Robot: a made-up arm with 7 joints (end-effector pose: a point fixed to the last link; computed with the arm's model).
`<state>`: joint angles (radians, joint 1 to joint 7).
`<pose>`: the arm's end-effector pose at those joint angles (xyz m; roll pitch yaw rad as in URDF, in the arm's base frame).
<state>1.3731 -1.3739 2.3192 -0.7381 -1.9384 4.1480 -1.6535</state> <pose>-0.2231 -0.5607 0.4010 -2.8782 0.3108 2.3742</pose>
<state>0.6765 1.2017 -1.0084 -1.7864 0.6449 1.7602 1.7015</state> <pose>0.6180 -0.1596 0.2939 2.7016 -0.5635 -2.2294</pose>
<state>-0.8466 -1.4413 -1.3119 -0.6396 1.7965 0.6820 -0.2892</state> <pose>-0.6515 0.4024 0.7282 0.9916 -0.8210 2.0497</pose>
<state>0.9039 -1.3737 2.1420 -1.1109 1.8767 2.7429 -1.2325</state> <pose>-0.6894 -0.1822 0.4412 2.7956 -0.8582 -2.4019</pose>
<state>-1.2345 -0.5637 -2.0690 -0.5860 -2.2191 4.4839 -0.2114</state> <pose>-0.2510 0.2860 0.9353 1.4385 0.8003 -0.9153</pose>
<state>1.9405 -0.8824 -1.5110 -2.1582 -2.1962 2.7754 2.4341</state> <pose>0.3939 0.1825 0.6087 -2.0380 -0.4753 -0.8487</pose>
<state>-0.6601 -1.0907 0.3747 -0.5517 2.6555 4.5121 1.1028</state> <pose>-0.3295 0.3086 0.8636 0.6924 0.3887 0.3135</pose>
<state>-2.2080 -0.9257 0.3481 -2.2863 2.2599 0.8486 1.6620</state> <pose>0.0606 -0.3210 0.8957 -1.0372 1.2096 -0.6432</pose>
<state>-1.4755 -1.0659 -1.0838 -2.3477 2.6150 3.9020 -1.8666</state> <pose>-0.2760 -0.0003 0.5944 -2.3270 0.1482 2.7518</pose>
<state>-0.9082 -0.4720 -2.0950 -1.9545 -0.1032 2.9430 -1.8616</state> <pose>-0.6025 0.0117 0.6553 2.3345 -0.1145 -1.2091</pose>
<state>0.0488 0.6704 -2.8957 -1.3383 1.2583 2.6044 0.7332</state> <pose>-0.0584 -0.0202 1.1954 -1.0564 -0.1403 2.4417</pose>
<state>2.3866 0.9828 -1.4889 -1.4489 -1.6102 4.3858 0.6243</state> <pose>-0.0616 0.5016 0.6517 2.5127 -0.0861 -2.8689</pose>
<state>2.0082 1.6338 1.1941 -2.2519 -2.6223 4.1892 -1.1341</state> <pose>-0.3229 -0.0048 0.3823 1.0204 0.3741 0.1265</pose>
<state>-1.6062 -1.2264 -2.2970 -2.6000 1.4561 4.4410 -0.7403</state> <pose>-0.1791 0.1732 0.3107 2.6505 -0.1006 1.6264</pose>
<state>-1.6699 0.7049 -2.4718 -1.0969 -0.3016 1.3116 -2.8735</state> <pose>-0.3085 -0.0532 1.1835 -2.5815 0.9380 -1.1308</pose>
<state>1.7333 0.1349 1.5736 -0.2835 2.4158 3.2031 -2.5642</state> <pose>-0.1955 0.1452 1.1414 -0.1320 -0.3492 0.0569</pose>
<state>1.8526 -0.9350 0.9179 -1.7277 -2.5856 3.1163 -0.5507</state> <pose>-0.3748 -0.1523 0.7823 -0.9911 0.7177 1.7140</pose>
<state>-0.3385 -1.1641 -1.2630 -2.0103 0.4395 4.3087 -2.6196</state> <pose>-0.3426 -0.2625 0.6760 1.4673 -0.5735 -0.9294</pose>
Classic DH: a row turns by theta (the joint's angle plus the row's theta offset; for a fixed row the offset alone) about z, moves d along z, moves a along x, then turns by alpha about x. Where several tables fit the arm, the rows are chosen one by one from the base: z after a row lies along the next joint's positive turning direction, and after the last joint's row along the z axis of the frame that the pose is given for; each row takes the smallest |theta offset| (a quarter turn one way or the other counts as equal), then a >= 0, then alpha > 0; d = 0 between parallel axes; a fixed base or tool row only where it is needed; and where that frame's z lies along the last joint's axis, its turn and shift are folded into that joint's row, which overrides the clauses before.
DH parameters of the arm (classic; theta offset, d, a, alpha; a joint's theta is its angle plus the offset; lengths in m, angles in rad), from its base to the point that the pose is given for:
joint 1: 0 0.4735 0 -1.5708
joint 2: 0 0 0 1.5708
joint 3: 0 0.3011 0.0504 1.5708
joint 4: 0 0 -0.0881 -1.5708
joint 5: 0 0.4099 0 1.5708
joint 6: 0 0 0.1268 1.5708
joint 7: 0 0 0 0

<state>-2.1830 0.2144 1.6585 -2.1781 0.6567 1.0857 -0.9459</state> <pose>0.4476 -0.2284 0.5267 -1.7759 -0.1180 0.4179</pose>
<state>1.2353 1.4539 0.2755 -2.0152 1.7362 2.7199 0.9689</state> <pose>0.0495 0.2191 -0.0131 2.4115 0.0382 -1.4859</pose>
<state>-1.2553 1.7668 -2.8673 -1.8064 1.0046 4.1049 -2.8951</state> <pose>0.0892 -0.4131 0.7773 -0.3492 -0.6504 -3.0279</pose>
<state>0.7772 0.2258 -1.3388 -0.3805 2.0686 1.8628 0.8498</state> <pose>0.2679 0.0045 1.2710 -1.3026 -0.2122 -0.3041</pose>
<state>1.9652 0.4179 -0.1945 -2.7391 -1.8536 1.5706 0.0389</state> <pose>-0.0321 0.2490 0.1929 0.1207 1.4970 0.6209</pose>
